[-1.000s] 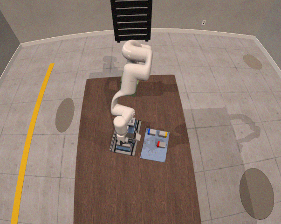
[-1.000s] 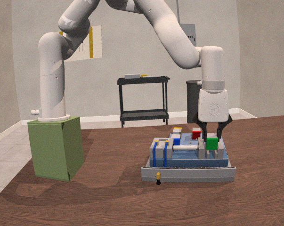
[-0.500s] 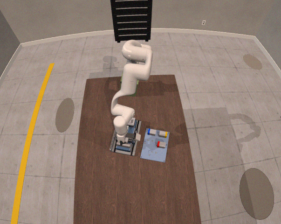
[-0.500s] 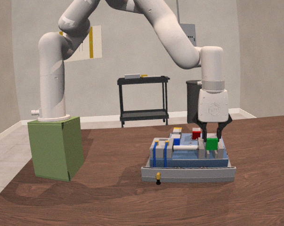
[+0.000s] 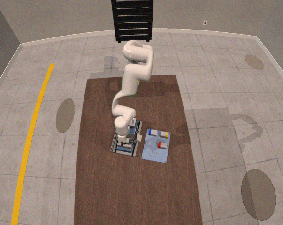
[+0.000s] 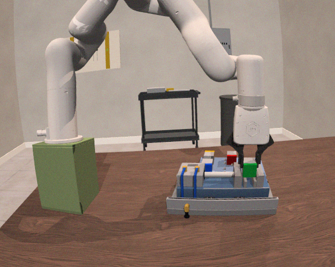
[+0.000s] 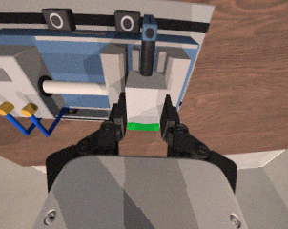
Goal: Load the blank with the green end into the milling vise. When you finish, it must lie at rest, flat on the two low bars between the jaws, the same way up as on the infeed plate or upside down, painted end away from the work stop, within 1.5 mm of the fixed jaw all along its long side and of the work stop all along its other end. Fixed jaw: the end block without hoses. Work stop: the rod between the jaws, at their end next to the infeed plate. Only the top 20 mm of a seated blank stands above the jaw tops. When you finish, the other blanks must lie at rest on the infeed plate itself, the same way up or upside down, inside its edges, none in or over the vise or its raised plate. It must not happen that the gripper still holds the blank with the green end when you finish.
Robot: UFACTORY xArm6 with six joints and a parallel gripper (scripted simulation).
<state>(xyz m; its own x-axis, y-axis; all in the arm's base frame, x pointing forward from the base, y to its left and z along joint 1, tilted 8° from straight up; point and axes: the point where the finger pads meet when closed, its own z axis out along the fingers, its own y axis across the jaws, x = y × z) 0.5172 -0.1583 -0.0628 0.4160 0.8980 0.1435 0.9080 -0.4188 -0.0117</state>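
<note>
My hand is 20 mm above the green-ended blank. Round my hand: fixed jaw: 40 mm below, 30 mm ahead, 10 mm to the right; moving jaw: 40 mm below, 30 mm behind, 10 mm to the left; dark work stop rod: 40 mm to the left, 30 mm below, 20 mm ahead.
</note>
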